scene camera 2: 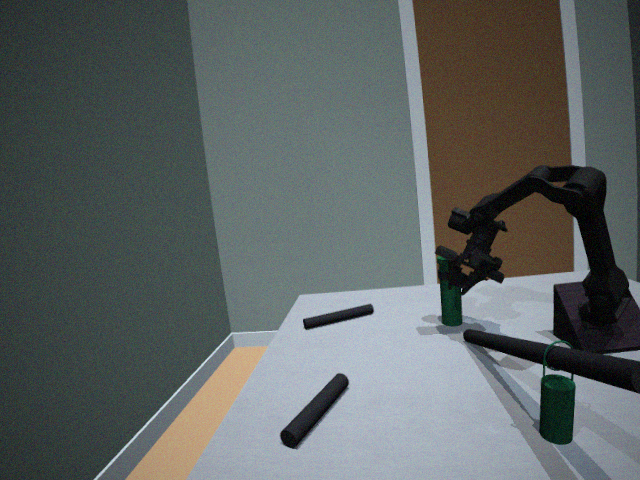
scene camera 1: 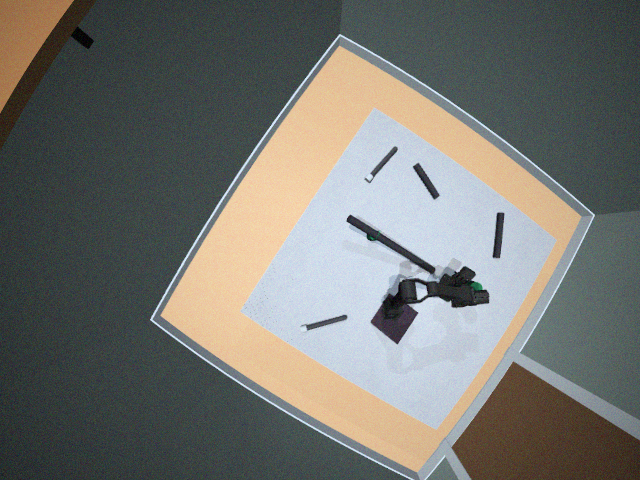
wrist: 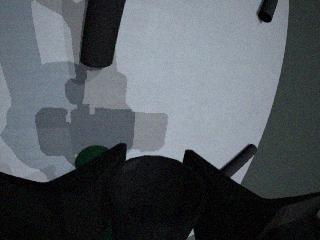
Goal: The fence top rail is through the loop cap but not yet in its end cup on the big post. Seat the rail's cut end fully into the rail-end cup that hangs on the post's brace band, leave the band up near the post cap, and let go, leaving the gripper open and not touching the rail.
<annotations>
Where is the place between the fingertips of my gripper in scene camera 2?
At 455, 292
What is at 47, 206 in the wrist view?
My gripper.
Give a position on a dark top rail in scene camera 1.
352, 220
</annotations>
